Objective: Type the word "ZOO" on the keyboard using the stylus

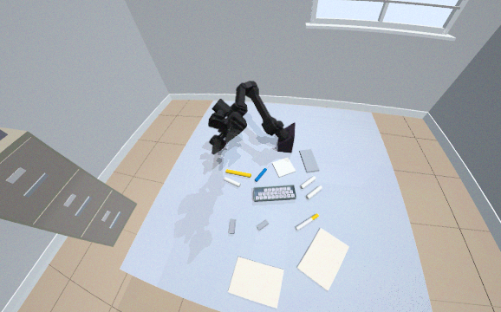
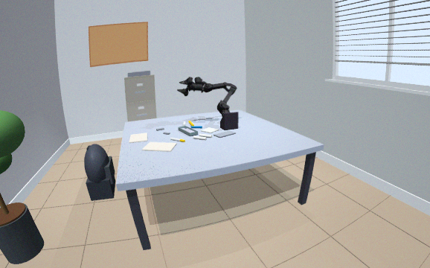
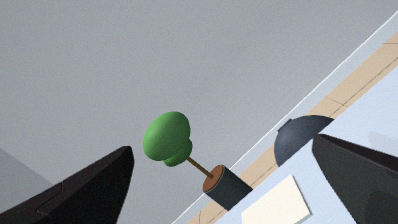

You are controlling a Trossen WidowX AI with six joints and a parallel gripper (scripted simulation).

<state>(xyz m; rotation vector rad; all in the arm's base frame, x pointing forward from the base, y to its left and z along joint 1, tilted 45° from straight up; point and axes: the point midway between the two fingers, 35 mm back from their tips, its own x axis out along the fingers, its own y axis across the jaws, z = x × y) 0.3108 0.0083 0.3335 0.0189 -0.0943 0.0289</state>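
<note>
Now: gripper tip 340 mm above the blue stylus, 140 mm to the right of it and 140 mm past it. From my gripper tip the other things lie so: yellow marker (370 mm to the left, 340 mm below, 110 mm ahead); then yellow pen (340 mm below, 100 mm behind); then white note (340 mm below, 240 mm to the left, 180 mm behind).
</note>
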